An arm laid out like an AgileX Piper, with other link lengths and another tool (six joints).
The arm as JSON. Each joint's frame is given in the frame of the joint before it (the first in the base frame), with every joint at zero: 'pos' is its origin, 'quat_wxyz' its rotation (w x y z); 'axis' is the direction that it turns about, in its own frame. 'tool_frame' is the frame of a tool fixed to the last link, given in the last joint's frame.
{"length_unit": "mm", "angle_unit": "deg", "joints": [
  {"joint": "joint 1", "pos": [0.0, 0.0, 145.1], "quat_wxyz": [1.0, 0.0, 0.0, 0.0], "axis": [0.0, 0.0, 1.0]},
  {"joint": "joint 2", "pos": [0.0, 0.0, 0.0], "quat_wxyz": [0.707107, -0.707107, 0.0, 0.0], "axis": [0.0, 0.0, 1.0]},
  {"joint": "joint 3", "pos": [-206.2, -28.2, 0.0], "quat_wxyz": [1.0, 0.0, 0.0, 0.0], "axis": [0.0, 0.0, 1.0]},
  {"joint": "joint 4", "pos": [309.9, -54.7, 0.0], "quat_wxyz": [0.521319, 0.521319, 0.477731, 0.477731], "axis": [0.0, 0.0, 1.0]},
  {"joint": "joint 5", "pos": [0.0, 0.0, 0.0], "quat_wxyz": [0.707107, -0.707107, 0.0, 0.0], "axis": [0.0, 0.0, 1.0]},
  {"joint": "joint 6", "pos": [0.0, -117.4, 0.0], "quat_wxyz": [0.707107, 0.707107, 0.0, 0.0], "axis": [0.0, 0.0, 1.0]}
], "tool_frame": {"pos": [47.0, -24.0, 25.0], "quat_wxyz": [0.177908, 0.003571, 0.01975, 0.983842]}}
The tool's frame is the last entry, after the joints.
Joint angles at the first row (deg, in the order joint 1, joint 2, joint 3, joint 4, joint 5, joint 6):
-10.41 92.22 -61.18 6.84 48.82 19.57
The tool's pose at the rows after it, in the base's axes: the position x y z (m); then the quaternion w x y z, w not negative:
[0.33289, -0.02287, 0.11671, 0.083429, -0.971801, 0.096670, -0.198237]
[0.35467, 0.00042, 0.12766, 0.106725, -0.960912, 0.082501, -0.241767]
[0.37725, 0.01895, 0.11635, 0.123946, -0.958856, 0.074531, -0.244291]
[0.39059, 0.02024, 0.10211, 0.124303, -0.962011, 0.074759, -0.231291]
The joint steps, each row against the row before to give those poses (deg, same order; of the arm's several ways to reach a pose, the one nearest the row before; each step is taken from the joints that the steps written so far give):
3.27 -3.27 -2.19 3.62 -1.55 0.00
3.23 1.05 -2.81 2.83 -3.60 0.00
2.45 6.45 -4.98 1.98 -2.05 0.00
0.21 5.63 -4.16 0.08 0.05 0.00

